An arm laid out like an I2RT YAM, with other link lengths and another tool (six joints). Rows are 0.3 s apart.
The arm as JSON. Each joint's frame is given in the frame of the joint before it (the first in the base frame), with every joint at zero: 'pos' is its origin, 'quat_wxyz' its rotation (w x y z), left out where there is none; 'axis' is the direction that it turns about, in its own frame. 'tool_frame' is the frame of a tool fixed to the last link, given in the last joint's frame.
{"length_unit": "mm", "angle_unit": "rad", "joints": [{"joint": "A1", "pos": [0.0, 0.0, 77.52], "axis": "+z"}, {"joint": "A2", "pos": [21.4, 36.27, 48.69], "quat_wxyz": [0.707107, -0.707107, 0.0, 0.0], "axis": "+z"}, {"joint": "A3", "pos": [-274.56, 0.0, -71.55], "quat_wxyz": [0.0, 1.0, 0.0, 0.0], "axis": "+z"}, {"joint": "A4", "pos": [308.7, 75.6, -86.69], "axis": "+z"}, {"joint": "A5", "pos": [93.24, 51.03, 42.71], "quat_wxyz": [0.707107, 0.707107, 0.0, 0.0], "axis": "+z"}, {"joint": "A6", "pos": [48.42, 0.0, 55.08], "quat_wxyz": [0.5, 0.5, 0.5, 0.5], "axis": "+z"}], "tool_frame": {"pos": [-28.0, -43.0, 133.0], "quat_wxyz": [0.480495, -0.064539, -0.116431, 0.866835]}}
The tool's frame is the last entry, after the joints.
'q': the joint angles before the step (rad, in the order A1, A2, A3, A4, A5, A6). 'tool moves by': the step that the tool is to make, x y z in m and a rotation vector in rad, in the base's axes. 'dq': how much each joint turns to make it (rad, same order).
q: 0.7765, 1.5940, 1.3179, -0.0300, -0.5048, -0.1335
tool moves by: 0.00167, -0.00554, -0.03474, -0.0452, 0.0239, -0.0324
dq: -0.0003, -0.0097, -0.0770, 0.0163, 0.0354, -0.0048
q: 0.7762, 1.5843, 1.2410, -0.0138, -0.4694, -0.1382
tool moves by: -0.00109, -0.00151, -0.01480, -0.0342, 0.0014, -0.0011
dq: 0.0007, 0.0016, -0.0154, -0.0185, 0.0102, -0.0237
